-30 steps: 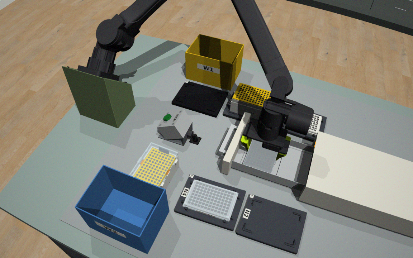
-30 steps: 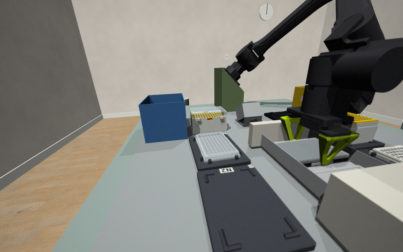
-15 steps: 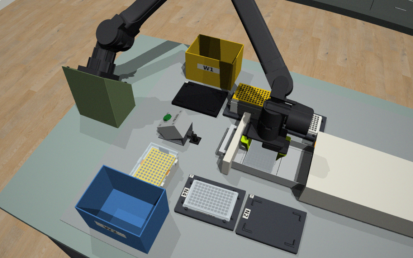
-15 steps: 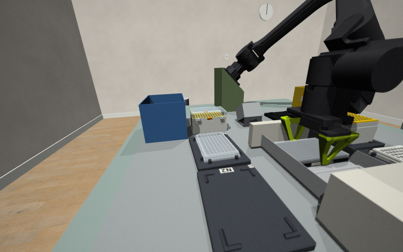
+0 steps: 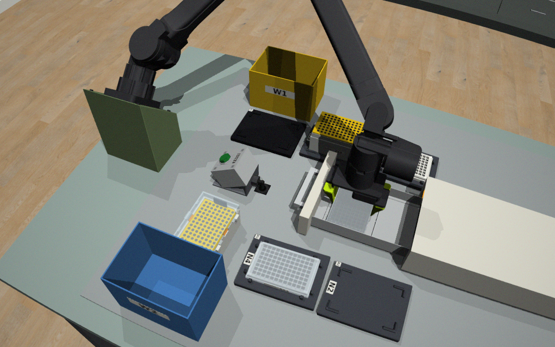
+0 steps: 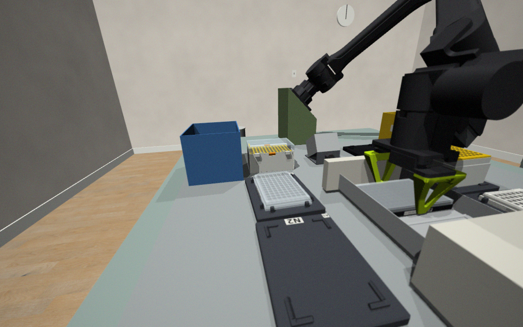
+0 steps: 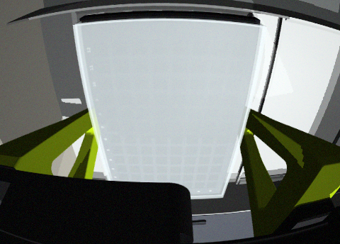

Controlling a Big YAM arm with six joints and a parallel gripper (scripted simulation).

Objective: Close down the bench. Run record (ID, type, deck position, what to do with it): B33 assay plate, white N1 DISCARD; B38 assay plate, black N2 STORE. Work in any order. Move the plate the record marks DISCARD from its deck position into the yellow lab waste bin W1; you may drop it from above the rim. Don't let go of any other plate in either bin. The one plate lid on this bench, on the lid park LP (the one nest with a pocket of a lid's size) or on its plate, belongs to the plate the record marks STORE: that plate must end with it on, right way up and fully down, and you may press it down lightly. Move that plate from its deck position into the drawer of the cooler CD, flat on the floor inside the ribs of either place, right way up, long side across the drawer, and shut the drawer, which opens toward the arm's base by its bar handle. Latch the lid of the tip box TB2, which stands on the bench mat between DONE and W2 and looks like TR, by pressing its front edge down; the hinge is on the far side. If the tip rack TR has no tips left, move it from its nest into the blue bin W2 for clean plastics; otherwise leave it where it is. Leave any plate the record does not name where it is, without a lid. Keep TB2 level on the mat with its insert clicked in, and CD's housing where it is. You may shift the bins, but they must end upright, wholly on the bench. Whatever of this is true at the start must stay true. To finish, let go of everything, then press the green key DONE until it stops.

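My gripper is now right at the black plate. The rest, counted from my hand: cooler CD (19 cm ahead, 1 cm above); plate lid (right at my hand); cooler drawer (3 cm ahead).
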